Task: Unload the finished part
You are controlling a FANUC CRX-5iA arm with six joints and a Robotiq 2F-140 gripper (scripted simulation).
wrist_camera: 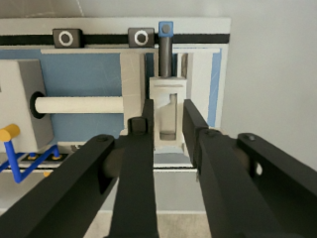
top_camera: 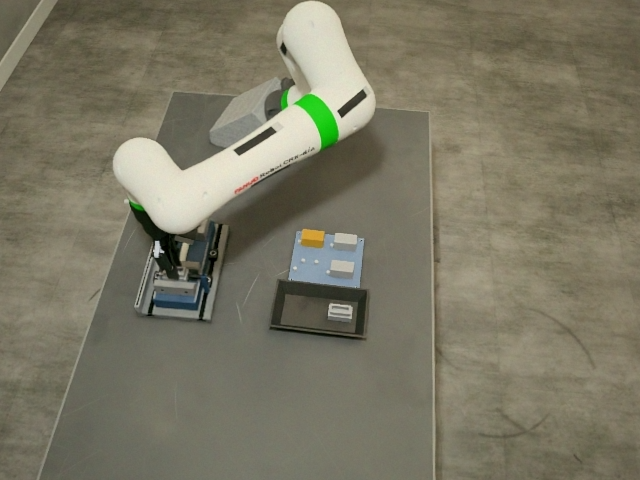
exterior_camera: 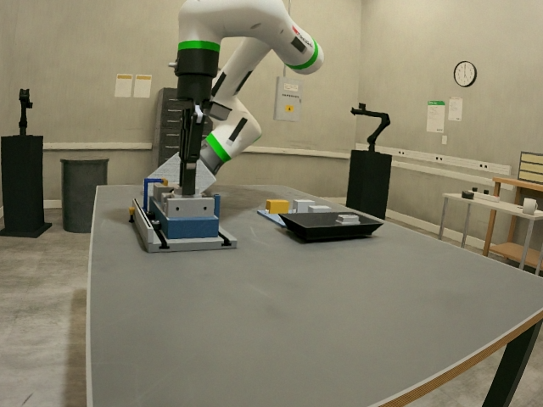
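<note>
The screw rod lies 8 cm behind my hand, 6 cm below it and 2 cm to the right of it. From my hand the other things lie so: orange block: 28 cm to the left, 26 cm behind, 11 cm below; light blue plate: 33 cm to the left, 22 cm behind, 13 cm below; pocketed block: 4 cm below.
</note>
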